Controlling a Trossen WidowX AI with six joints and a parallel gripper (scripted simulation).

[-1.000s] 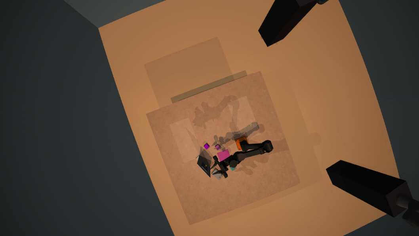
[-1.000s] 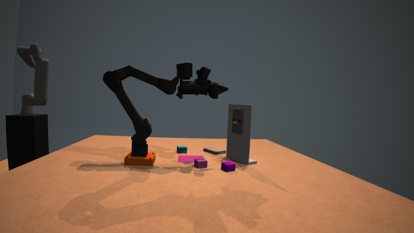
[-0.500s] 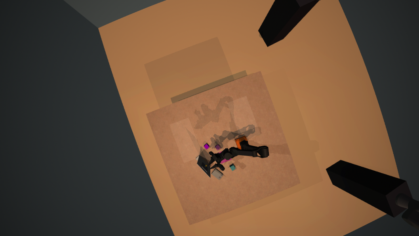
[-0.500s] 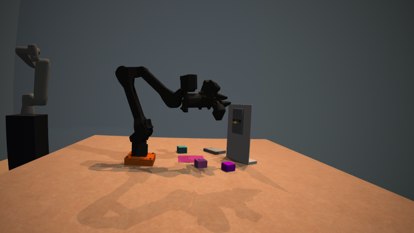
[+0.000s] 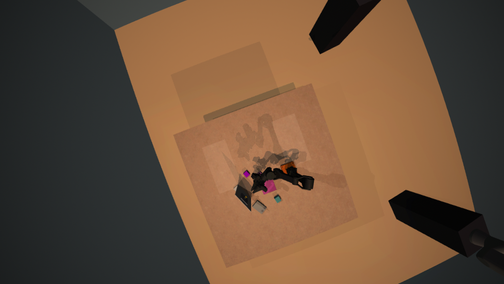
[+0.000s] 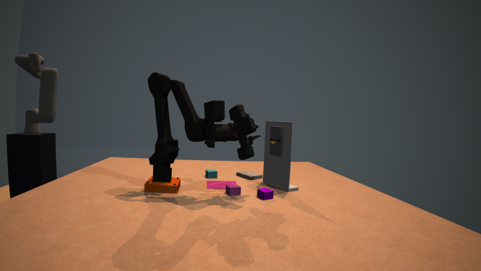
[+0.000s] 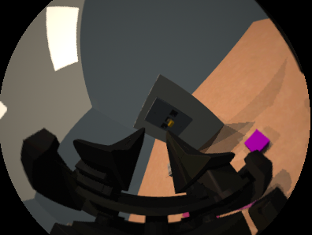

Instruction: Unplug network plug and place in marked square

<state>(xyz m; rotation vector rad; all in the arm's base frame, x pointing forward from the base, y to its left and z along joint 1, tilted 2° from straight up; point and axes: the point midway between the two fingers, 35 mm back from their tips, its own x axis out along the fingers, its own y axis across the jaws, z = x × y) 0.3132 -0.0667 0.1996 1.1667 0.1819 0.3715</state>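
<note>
My gripper tip is 80 mm short of the network plug, 30 mm to the right of it and 40 mm above it. The rest, counted from my gripper tip: flat grey slab (40 mm ahead, 210 mm to the left, 210 mm below); then pink marked square (110 mm behind, 80 mm to the left, 220 mm below); then grey upright panel (100 mm ahead, 30 mm to the left, 100 mm below).
</note>
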